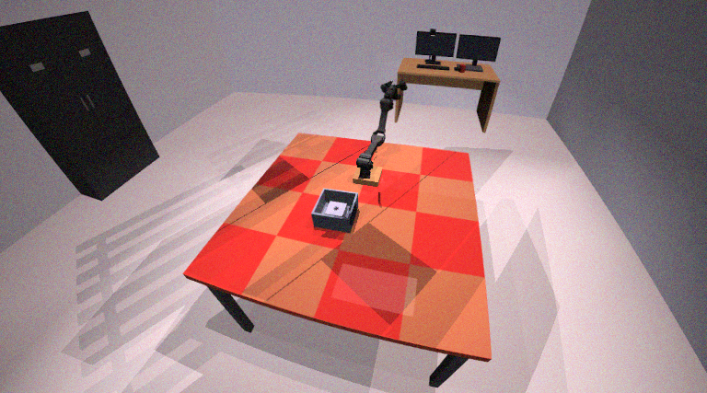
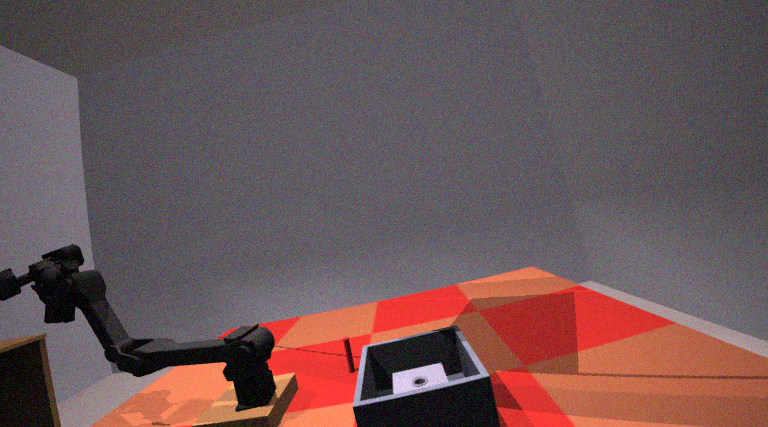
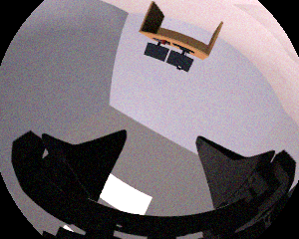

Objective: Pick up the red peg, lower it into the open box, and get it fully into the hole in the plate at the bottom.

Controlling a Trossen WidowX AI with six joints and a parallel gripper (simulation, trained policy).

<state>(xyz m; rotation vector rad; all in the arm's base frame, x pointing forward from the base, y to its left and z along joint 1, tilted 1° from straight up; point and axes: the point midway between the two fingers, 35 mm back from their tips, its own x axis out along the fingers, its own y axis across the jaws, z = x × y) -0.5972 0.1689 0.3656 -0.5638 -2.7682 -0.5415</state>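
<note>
Now: gripper tip 820 mm short of the red peg, 370 mm above it and 90 mm to the left of it. Round my gripper tip: pale plate 940 mm ahead, 360 mm below, 310 mm to the right; dark box 940 mm ahead, 380 mm below, 310 mm to the right.
</note>
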